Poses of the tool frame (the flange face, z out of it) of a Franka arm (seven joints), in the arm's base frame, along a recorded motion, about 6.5 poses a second.
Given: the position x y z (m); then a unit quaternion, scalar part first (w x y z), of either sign.
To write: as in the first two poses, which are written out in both.
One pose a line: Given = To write
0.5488 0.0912 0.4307 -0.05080 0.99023 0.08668 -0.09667 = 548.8 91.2 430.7 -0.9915 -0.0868 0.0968 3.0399
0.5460 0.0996 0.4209 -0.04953 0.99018 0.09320 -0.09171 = 546.0 99.6 420.9 -0.9914 -0.0933 0.0918 3.0425
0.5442 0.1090 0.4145 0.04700 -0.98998 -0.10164 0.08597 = 544.2 109.0 414.5 -0.9911 -0.1018 0.0861 3.0476
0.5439 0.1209 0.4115 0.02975 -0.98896 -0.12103 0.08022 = 543.9 120.9 411.5 -0.9894 -0.1211 0.0803 3.0821
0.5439 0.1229 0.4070 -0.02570 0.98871 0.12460 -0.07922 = 543.9 122.9 407.0 -0.9890 -0.1246 0.0792 3.0902
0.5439 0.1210 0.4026 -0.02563 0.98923 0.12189 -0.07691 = 543.9 121.0 402.6 -0.9896 -0.1219 0.0769 3.0903
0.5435 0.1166 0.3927 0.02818 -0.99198 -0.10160 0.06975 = 543.5 116.6 392.7 -0.9924 -0.1016 0.0698 3.0852
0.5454 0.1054 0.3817 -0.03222 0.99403 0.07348 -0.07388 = 545.4 105.4 381.7 -0.9946 -0.0735 0.0739 3.0771
